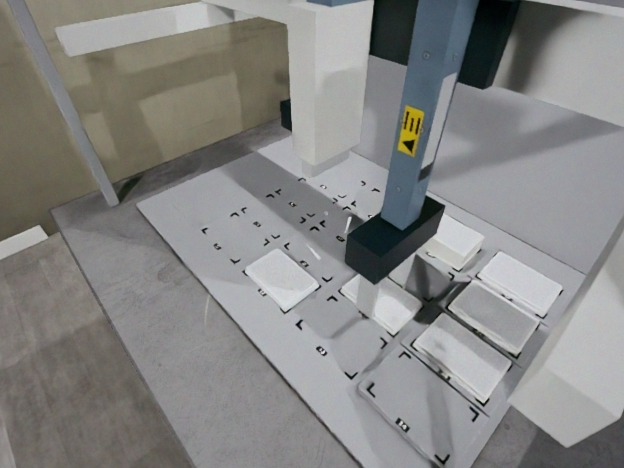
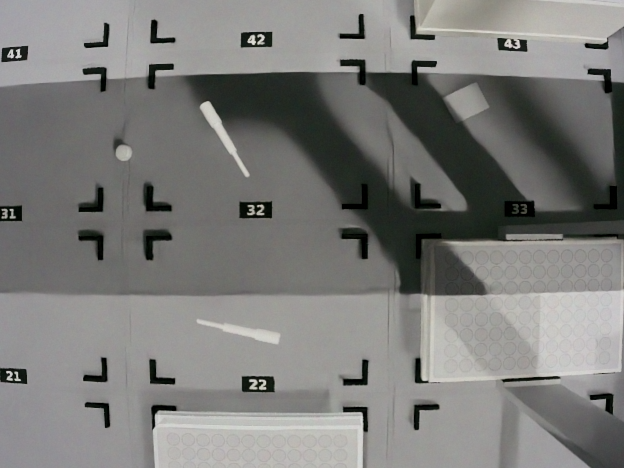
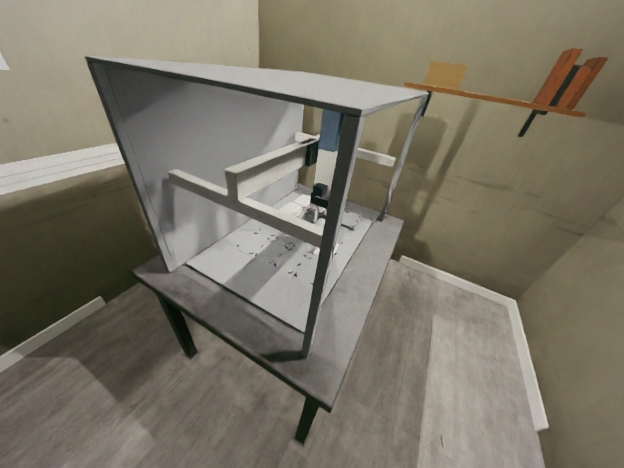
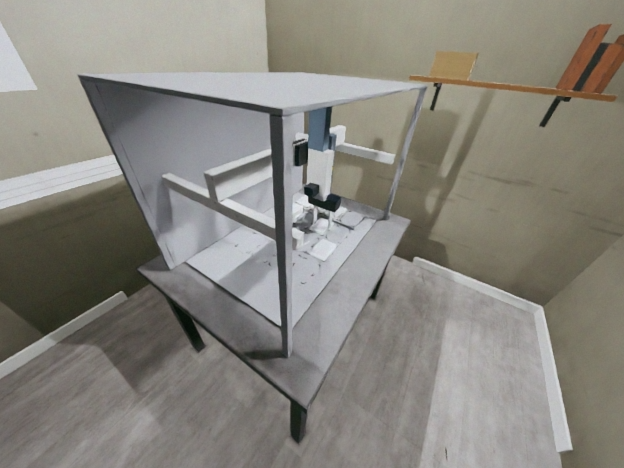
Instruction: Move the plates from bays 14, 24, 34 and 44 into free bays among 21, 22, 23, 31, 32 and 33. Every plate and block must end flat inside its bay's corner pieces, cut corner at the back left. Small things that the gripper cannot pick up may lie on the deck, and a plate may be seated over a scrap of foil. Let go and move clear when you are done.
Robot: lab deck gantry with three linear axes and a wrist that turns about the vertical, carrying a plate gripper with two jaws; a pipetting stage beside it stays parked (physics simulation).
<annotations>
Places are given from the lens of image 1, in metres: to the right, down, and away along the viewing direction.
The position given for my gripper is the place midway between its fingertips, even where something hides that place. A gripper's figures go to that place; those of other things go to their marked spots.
my gripper (image 1: 380, 297): 0.13, 0.12, 0.65
tall white block (image 1: 455, 244): 0.29, 0.02, 0.70
plate (image 1: 286, 283): -0.05, 0.10, 0.66
The marked spots on the plate and the tall white block are 0.35 m apart.
</annotations>
